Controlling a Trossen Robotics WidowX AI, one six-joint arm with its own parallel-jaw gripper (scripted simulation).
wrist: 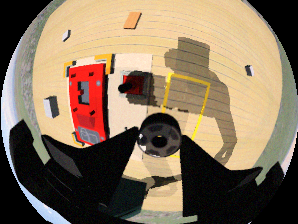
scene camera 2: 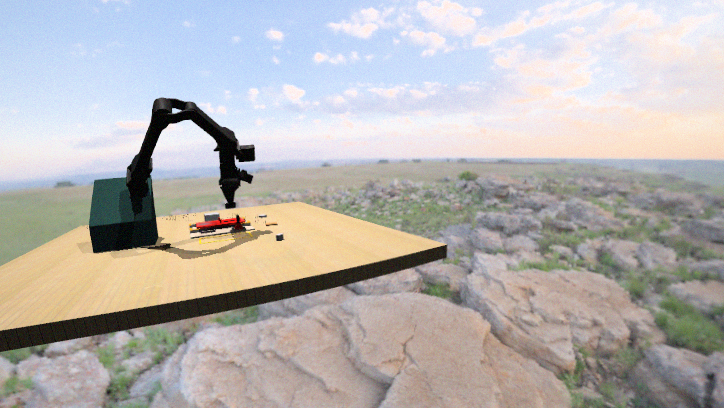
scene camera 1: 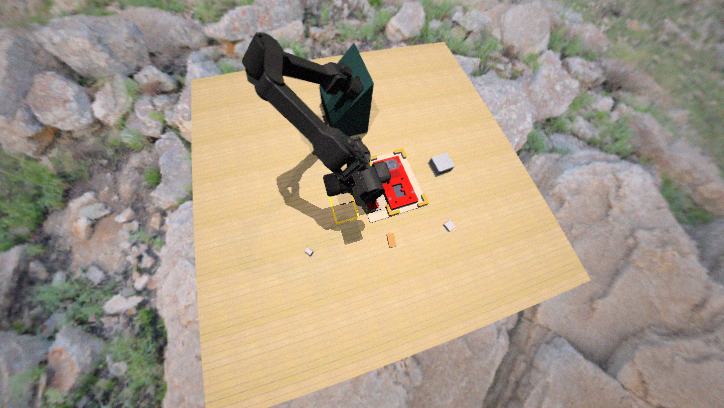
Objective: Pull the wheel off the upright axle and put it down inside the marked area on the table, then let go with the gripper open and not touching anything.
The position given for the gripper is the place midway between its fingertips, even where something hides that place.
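The gripper (scene camera 1: pixel 356 190) holds a dark round wheel. The wheel (wrist: pixel 162 124) is visible, together with the gripper (wrist: pixel 160 135). The gripper (scene camera 2: pixel 230 205) is visible as well.
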